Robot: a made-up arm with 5 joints.
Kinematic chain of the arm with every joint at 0, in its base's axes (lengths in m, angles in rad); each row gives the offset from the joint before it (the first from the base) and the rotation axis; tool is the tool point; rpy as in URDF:
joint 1: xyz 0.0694 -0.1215 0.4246 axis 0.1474 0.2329 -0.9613
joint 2: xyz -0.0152 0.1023 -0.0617 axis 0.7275 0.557 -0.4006
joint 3: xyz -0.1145 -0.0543 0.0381 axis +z
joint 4: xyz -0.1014 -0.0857 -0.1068 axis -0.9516 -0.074 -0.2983
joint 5: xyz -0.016 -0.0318 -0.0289 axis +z
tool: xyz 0.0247 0.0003 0.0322 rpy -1.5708 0 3.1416
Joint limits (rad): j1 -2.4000..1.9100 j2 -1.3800..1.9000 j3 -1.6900..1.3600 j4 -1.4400..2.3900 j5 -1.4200..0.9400
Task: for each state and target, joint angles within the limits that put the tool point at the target. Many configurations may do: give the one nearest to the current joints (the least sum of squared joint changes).
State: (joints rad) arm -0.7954 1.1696 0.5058 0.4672 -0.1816
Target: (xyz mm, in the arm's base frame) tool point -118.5 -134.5 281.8
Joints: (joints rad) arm -0.0279 0.8832 0.9590 0.8133 -0.1428
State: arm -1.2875 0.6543 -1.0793 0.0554 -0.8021
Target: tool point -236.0 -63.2 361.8
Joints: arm -0.5860 0.5614 -1.6900 0.1162 -0.6879
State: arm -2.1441 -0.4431 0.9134 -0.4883 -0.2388
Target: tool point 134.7 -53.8 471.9
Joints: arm -2.2424 -0.9352 1.0246 -0.3933 -0.2723
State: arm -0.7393 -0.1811 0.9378 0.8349 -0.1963
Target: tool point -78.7 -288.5 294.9
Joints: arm -0.5908 0.3960 0.3178 0.6637 -0.1820
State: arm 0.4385 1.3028 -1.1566 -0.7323 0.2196
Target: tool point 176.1 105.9 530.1
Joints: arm 0.9909 1.2302 -1.6900 -1.3571 0.4746
